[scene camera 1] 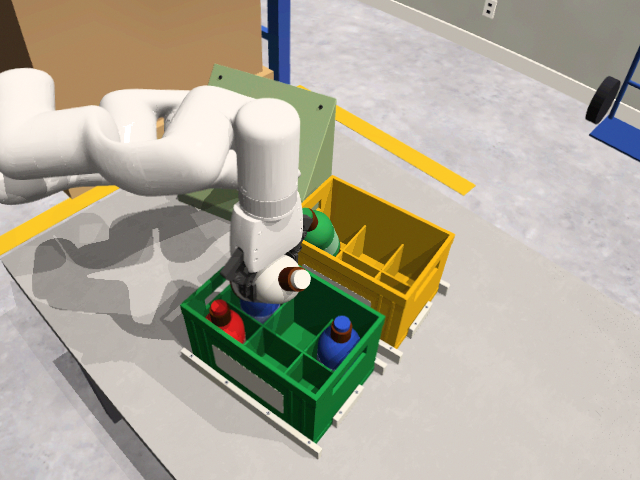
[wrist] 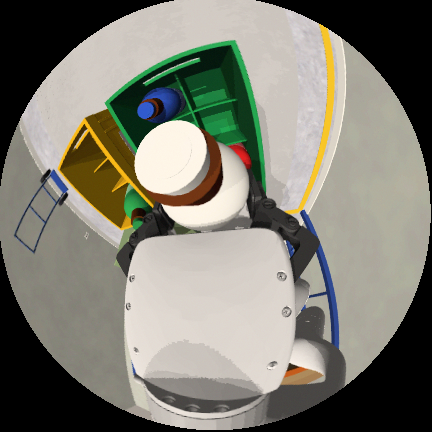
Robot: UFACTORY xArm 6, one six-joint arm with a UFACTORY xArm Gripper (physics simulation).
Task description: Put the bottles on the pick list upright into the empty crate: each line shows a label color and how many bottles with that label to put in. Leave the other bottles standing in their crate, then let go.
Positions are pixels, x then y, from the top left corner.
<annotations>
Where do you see a red bottle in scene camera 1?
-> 221,315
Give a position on a blue bottle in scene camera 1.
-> At 335,343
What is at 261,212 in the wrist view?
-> The gripper.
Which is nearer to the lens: the green bottle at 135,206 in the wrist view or the white bottle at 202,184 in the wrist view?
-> The white bottle.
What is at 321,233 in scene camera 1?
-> A green bottle.
</annotations>
